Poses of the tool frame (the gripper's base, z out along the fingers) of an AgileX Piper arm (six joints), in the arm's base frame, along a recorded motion.
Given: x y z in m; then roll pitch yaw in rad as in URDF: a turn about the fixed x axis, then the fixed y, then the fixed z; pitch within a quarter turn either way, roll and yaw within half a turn.
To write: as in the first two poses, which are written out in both.
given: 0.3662, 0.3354, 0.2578, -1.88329, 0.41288, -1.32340
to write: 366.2, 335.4, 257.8, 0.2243, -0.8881, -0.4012, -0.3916, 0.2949, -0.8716
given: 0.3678, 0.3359, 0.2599, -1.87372, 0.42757, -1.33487
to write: 367.8, 335.9, 259.9, 0.2127, -0.8848, -0.4147, -0.3826, 0.3151, -0.8685
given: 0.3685, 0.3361, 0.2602, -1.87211, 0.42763, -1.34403
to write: 368.5, 336.1, 260.2, 0.2046, -0.8867, -0.4147, -0.3782, 0.3192, -0.8690
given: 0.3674, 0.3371, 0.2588, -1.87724, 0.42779, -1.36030
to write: 367.4, 337.1, 258.8, 0.1901, -0.8898, -0.4149, -0.3777, 0.3238, -0.8675
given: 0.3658, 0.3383, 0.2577, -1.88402, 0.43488, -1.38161
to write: 365.8, 338.3, 257.7, 0.1706, -0.8907, -0.4213, -0.3780, 0.3357, -0.8628
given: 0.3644, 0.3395, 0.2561, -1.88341, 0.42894, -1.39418
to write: 364.4, 339.5, 256.1, 0.1598, -0.8953, -0.4159, -0.3723, 0.3356, -0.8653
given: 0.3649, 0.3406, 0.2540, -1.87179, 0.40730, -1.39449
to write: 364.9, 340.6, 254.0, 0.1610, -0.9040, -0.3961, -0.3582, 0.3205, -0.8769
